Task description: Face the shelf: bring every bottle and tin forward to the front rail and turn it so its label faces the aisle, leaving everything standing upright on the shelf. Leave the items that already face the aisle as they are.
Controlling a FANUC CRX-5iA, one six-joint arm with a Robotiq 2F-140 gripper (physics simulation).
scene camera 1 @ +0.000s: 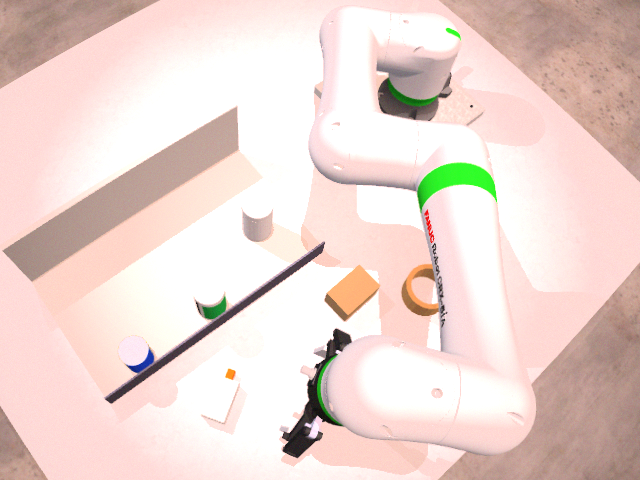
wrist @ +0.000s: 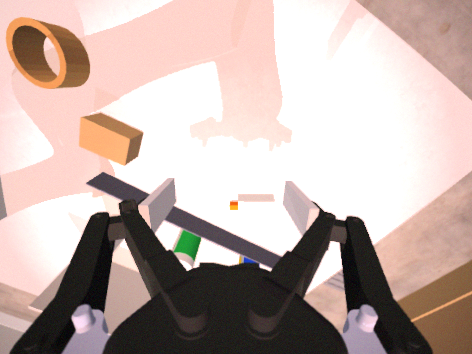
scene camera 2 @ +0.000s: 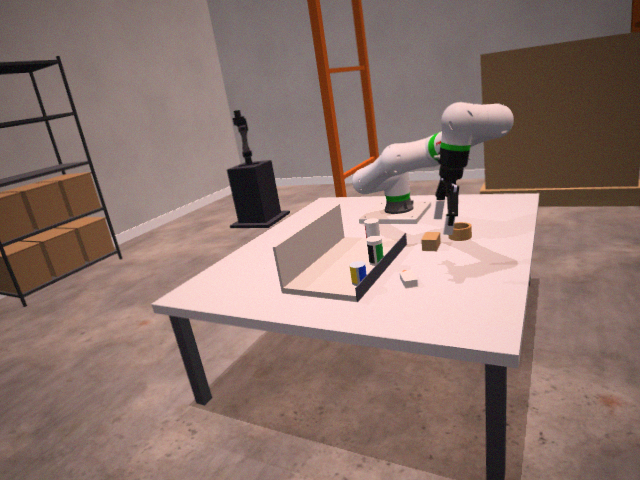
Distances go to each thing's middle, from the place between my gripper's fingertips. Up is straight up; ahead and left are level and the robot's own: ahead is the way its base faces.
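Labels:
From my hand: white bottle with orange cap [wrist: 251, 206], 16 cm below, 11 cm to the right, 9 cm ahead; tape roll [scene camera 1: 416, 306], 15 cm below, 35 cm behind, 1 cm to the left; dark front rail [scene camera 1: 295, 266], 15 cm below, 22 cm to the right; tan cardboard box [scene camera 1: 354, 290], 15 cm below, 23 cm behind, 9 cm to the right.

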